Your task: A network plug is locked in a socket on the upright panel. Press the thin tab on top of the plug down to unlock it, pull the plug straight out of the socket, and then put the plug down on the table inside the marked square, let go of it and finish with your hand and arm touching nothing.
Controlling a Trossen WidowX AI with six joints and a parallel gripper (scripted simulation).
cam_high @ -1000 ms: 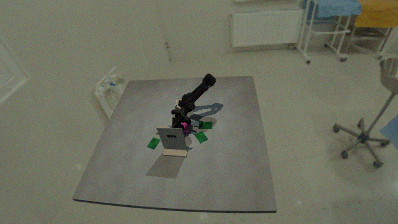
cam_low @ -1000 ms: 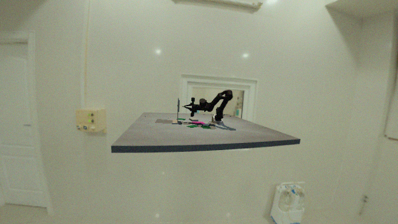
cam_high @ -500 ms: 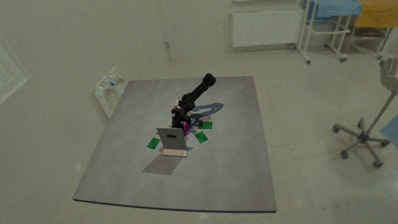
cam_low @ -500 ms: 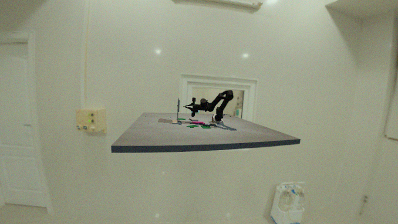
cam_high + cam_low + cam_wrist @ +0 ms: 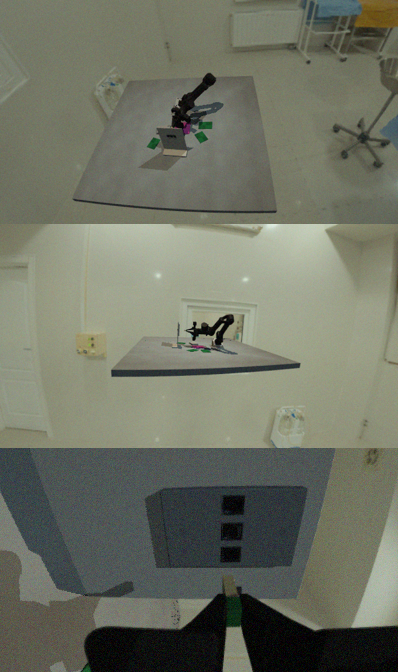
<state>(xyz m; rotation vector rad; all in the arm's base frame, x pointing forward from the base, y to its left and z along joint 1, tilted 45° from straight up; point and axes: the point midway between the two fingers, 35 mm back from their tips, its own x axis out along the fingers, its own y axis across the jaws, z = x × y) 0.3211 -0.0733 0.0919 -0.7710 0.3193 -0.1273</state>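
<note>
Right now my gripper tip is 130 mm past the marked square, 30 mm to the right of it and 160 mm above it. The rest, counted from my gripper tip: thin tab (10 mm ahead); then network plug (right at my gripper tip); then upright panel (90 mm ahead, 10 mm to the left, 50 mm below).
</note>
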